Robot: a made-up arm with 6 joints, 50 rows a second.
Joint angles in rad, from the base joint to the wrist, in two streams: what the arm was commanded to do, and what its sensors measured. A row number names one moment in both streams.
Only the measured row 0 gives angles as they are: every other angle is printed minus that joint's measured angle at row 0.
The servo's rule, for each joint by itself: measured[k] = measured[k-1] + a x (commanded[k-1-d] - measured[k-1]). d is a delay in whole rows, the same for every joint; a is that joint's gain. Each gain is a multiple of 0.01, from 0.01 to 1. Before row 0 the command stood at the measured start. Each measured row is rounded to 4 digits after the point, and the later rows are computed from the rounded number. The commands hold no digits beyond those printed.
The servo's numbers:
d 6
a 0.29 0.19 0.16 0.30 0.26 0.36
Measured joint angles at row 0:
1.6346 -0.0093 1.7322 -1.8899 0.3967 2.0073
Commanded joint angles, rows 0 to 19:
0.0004 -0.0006 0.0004 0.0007 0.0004 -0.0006
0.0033 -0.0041 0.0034 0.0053 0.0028 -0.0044
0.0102 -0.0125 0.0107 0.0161 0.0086 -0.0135
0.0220 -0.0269 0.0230 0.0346 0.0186 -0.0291
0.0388 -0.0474 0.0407 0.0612 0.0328 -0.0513
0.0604 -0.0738 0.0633 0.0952 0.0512 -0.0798
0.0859 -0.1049 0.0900 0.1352 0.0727 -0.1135
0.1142 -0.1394 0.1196 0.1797 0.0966 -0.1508
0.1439 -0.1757 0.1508 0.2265 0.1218 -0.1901
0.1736 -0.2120 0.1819 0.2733 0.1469 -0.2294
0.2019 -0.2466 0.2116 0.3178 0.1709 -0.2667
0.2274 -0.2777 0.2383 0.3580 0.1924 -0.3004
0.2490 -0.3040 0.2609 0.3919 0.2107 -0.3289
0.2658 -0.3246 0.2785 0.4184 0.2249 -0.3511
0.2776 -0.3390 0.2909 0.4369 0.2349 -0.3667
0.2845 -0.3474 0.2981 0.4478 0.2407 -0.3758
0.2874 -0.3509 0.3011 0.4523 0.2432 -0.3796
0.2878 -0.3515 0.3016 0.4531 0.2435 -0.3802
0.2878 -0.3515 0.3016 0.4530 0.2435 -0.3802
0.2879 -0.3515 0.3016 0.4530 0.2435 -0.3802
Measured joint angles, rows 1 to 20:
0.0000 0.0000 0.0000 0.0000 0.0000 0.0000
0.0000 0.0000 0.0000 0.0000 0.0000 0.0000
0.0000 0.0000 0.0000 0.0000 0.0000 0.0000
0.0000 0.0000 0.0000 0.0000 0.0000 0.0000
0.0000 0.0000 0.0000 0.0000 0.0000 0.0000
0.0000 0.0000 0.0000 0.0000 0.0000 0.0000
0.0001 -0.0001 0.0001 0.0002 0.0001 -0.0002
0.0010 -0.0009 0.0006 0.0017 0.0008 -0.0017
0.0037 -0.0031 0.0022 0.0060 0.0028 -0.0059
0.0090 -0.0076 0.0055 0.0146 0.0069 -0.0143
0.0176 -0.0152 0.0111 0.0286 0.0136 -0.0276
0.0300 -0.0263 0.0195 0.0486 0.0234 -0.0464
0.0462 -0.0412 0.0308 0.0746 0.0362 -0.0706
0.0659 -0.0599 0.0450 0.1061 0.0519 -0.0995
0.0885 -0.0819 0.0619 0.1422 0.0701 -0.1321
0.1132 -0.1066 0.0811 0.1815 0.0901 -0.1671
0.1389 -0.1332 0.1020 0.2224 0.1111 -0.2030
0.1646 -0.1607 0.1238 0.2631 0.1322 -0.2381
0.1891 -0.1879 0.1457 0.3017 0.1526 -0.2708
0.2113 -0.2139 0.1669 0.3367 0.1714 -0.2997

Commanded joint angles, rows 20 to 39:
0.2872 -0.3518 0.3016 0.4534 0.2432 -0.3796
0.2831 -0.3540 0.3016 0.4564 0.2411 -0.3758
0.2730 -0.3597 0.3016 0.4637 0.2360 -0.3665
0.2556 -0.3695 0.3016 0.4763 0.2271 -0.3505
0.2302 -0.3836 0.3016 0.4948 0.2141 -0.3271
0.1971 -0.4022 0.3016 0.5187 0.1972 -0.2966
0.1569 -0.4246 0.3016 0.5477 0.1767 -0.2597
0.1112 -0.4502 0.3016 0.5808 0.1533 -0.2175
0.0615 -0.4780 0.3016 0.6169 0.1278 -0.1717
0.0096 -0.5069 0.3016 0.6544 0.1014 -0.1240
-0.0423 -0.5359 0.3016 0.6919 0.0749 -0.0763
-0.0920 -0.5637 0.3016 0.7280 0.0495 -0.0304
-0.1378 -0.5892 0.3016 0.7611 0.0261 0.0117
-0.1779 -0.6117 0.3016 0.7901 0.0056 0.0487
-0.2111 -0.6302 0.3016 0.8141 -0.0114 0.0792
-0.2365 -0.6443 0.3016 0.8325 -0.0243 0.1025
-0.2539 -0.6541 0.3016 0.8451 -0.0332 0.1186
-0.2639 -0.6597 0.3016 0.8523 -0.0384 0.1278
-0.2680 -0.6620 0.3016 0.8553 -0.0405 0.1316
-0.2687 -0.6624 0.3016 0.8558 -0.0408 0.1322
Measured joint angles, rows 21 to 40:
0.2305 -0.2377 0.1867 0.3668 0.1879 -0.3238
0.2462 -0.2585 0.2045 0.3911 0.2016 -0.3425
0.2581 -0.2761 0.2200 0.4095 0.2124 -0.3559
0.2667 -0.2904 0.2331 0.4226 0.2205 -0.3646
0.2728 -0.3020 0.2441 0.4317 0.2265 -0.3702
0.2772 -0.3114 0.2533 0.4381 0.2309 -0.3738
0.2801 -0.3191 0.2610 0.4427 0.2341 -0.3759
0.2810 -0.3257 0.2675 0.4468 0.2359 -0.3759
0.2787 -0.3322 0.2730 0.4519 0.2359 -0.3725
0.2720 -0.3393 0.2776 0.4592 0.2336 -0.3646
0.2599 -0.3477 0.2814 0.4699 0.2285 -0.3511
0.2417 -0.3581 0.2846 0.4845 0.2204 -0.3315
0.2171 -0.3707 0.2873 0.5035 0.2090 -0.3057
0.1864 -0.3858 0.2896 0.5267 0.1945 -0.2739
0.1502 -0.4033 0.2915 0.5538 0.1772 -0.2371
0.1094 -0.4230 0.2931 0.5840 0.1575 -0.1964
0.0654 -0.4445 0.2945 0.6164 0.1360 -0.1532
0.0198 -0.4671 0.2956 0.6499 0.1135 -0.1090
-0.0259 -0.4903 0.2966 0.6833 0.0908 -0.0655
-0.0700 -0.5134 0.2974 0.7153 0.0686 -0.0244

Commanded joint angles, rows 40 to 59:
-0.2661 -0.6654 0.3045 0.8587 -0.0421 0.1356
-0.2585 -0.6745 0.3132 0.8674 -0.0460 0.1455
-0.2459 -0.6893 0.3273 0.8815 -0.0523 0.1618
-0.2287 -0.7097 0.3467 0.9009 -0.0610 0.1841
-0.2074 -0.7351 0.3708 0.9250 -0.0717 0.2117
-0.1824 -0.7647 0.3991 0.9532 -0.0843 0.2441
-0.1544 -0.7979 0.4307 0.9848 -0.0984 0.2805
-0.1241 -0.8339 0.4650 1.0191 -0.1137 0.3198
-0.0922 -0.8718 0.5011 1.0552 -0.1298 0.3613
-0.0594 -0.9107 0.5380 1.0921 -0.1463 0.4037
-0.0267 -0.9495 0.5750 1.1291 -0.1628 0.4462
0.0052 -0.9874 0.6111 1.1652 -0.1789 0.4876
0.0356 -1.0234 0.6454 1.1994 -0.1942 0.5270
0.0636 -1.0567 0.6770 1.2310 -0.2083 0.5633
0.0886 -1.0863 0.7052 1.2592 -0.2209 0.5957
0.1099 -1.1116 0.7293 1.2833 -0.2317 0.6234
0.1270 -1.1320 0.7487 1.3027 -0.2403 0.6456
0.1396 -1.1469 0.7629 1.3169 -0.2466 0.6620
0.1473 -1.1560 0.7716 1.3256 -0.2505 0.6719
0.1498 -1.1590 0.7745 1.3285 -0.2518 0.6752
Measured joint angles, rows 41 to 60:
-0.1109 -0.5356 0.2981 0.7449 0.0478 0.0129
-0.1473 -0.5563 0.2987 0.7712 0.0291 0.0452
-0.1782 -0.5749 0.2992 0.7934 0.0129 0.0716
-0.2031 -0.5910 0.2996 0.8111 -0.0004 0.0918
-0.2219 -0.6045 0.2999 0.8244 -0.0108 0.1061
-0.2355 -0.6155 0.3002 0.8338 -0.0186 0.1155
-0.2444 -0.6250 0.3009 0.8413 -0.0247 0.1227
-0.2485 -0.6344 0.3029 0.8491 -0.0302 0.1309
-0.2477 -0.6448 0.3068 0.8588 -0.0359 0.1420
-0.2422 -0.6571 0.3132 0.8714 -0.0424 0.1572
-0.2321 -0.6719 0.3224 0.8875 -0.0500 0.1768
-0.2177 -0.6895 0.3347 0.9072 -0.0589 0.2010
-0.1993 -0.7101 0.3501 0.9305 -0.0692 0.2296
-0.1775 -0.7336 0.3685 0.9571 -0.0808 0.2621
-0.1528 -0.7599 0.3897 0.9865 -0.0935 0.2978
-0.1257 -0.7886 0.4134 1.0182 -0.1072 0.3359
-0.0970 -0.8192 0.4393 1.0515 -0.1217 0.3756
-0.0674 -0.8512 0.4668 1.0856 -0.1366 0.4159
-0.0375 -0.8839 0.4954 1.1197 -0.1516 0.4559
-0.0082 -0.9167 0.5245 1.1531 -0.1663 0.4946

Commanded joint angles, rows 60 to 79:
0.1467 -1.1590 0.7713 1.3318 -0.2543 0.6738
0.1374 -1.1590 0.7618 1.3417 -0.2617 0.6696
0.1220 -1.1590 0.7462 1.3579 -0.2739 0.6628
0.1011 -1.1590 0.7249 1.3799 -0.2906 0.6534
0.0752 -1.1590 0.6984 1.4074 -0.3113 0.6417
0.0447 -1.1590 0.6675 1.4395 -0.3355 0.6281
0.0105 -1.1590 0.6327 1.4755 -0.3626 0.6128
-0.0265 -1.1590 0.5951 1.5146 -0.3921 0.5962
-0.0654 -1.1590 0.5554 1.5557 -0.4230 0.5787
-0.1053 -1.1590 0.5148 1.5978 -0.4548 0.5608
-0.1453 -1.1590 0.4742 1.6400 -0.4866 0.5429
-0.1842 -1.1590 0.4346 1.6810 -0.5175 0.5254
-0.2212 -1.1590 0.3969 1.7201 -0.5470 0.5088
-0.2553 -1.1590 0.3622 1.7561 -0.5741 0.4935
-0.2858 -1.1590 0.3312 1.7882 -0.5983 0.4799
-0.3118 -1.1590 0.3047 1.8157 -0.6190 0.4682
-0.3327 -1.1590 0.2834 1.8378 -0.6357 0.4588
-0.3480 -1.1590 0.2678 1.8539 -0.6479 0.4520
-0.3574 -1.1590 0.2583 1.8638 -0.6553 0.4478
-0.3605 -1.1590 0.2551 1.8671 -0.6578 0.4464
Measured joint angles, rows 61 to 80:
0.0199 -0.9489 0.5534 1.1849 -0.1805 0.5310
0.0460 -0.9798 0.5815 1.2144 -0.1938 0.5643
0.0695 -1.0087 0.6083 1.2409 -0.2059 0.5936
0.0898 -1.0350 0.6330 1.2637 -0.2165 0.6182
0.1065 -1.0580 0.6552 1.2823 -0.2253 0.6375
0.1191 -1.0772 0.6743 1.2962 -0.2322 0.6511
0.1271 -1.0927 0.6898 1.3069 -0.2379 0.6593
0.1301 -1.1053 0.7013 1.3173 -0.2441 0.6630
0.1278 -1.1155 0.7085 1.3295 -0.2518 0.6629
0.1201 -1.1238 0.7111 1.3446 -0.2619 0.6595
0.1071 -1.1305 0.7091 1.3634 -0.2747 0.6531
0.0890 -1.1359 0.7024 1.3862 -0.2905 0.6441
0.0662 -1.1403 0.6912 1.4130 -0.3092 0.6328
0.0393 -1.1439 0.6758 1.4435 -0.3308 0.6196
0.0089 -1.1468 0.6565 1.4772 -0.3548 0.6049
-0.0242 -1.1491 0.6338 1.5134 -0.3808 0.5890
-0.0593 -1.1510 0.6083 1.5514 -0.4083 0.5724
-0.0955 -1.1525 0.5805 1.5903 -0.4367 0.5555
-0.1320 -1.1537 0.5511 1.6292 -0.4654 0.5387
-0.1678 -1.1547 0.5209 1.6673 -0.4937 0.5224

